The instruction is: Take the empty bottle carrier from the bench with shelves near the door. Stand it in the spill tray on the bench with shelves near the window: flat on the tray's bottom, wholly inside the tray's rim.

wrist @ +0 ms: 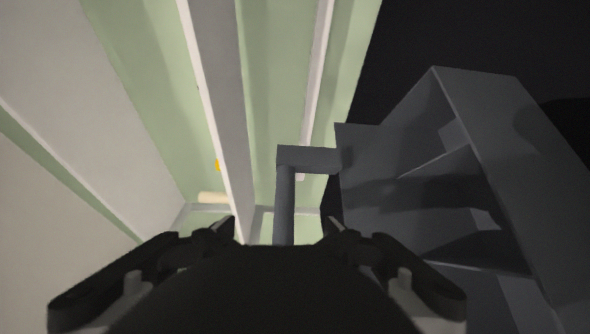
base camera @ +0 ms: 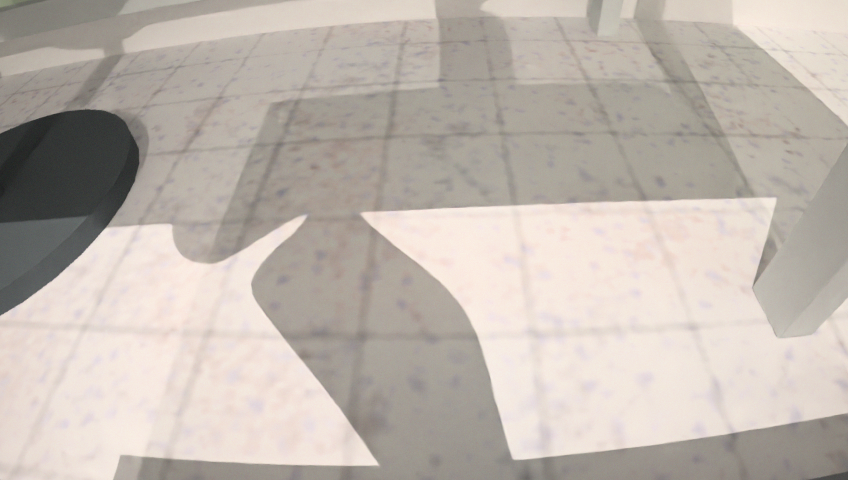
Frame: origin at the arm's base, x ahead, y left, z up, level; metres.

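Seen in the pictures: gripper, fingertip midpoint: (wrist: 280, 226).
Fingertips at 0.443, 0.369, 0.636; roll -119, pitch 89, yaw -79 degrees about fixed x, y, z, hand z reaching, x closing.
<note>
Offsets run from my fingertips to a thing's top centre, as dx, dy, dz. "*": to the spot under its first point. Level surfaces: height alone.
The empty bottle carrier {+0.035, +0.029, +0.010} (wrist: 530, 145) is dark grey, with open compartments split by thin dividers, and fills the right of the wrist view. Its handle {* +0.041, +0.012, -0.004} (wrist: 284, 200) is a bar joined to the near end panel by a short arm. My gripper (wrist: 280, 226) is open. In the picture the handle bar runs between its two fingertips, and neither finger is seen pressing on it. The far part of the bar and the lower carrier are hidden behind the gripper body. The spill tray does not show in either view.
A black bench top {dz -0.270} (wrist: 450, 30) lies around the carrier. Left of it are pale shelf boards (wrist: 215, 60) against a green wall, with a cream cylinder {* +0.390, +0.433, +0.312} (wrist: 210, 197) and a small yellow thing {* +0.384, +0.239, +0.236} (wrist: 218, 164). The base camera shows a dark round disc (base camera: 65, 172) and a grey leg {* -0.136, -0.666, -0.962} (base camera: 809, 279).
</note>
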